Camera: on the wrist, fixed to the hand. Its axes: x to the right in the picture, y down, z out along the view.
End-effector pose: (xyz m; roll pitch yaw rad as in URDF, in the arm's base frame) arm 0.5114 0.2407 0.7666 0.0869 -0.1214 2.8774
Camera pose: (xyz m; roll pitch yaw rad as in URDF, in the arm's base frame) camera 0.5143 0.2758 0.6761 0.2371 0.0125 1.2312
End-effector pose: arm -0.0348 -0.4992 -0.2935 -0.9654 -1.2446 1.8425
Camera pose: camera 0.0542 -0.4614 -0.3026 1.5232 -0.2062 -0.7666
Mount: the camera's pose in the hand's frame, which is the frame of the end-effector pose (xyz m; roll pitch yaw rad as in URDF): -0.0046 -0.0424 -0.0873 0.1227 -0.0834 -1.6474
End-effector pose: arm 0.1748 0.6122 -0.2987 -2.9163 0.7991 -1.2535
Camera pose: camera 0.2157 0.5577 -0.2295 -2.2279 -0.1534 0.2690
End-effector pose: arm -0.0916 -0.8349 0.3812 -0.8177 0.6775 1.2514
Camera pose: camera -0.0104 -0.8845 0.3617 -0.7582 -0.7168 0.2887
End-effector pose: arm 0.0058 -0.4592 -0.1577 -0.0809 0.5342 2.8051
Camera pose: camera 0.0660 -0.4280 -0.2273 -0.4132 -0.1804 1.2521
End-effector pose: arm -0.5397 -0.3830 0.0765 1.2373 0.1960 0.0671
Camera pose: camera -0.5621 -0.3157 0.0101 -0.4676 1.0744 -2.0620
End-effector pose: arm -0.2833 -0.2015 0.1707 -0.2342 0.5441 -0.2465
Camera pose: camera -0.3398 -0.2507 0.1088 -0.4314 -0.3111 -1.7162
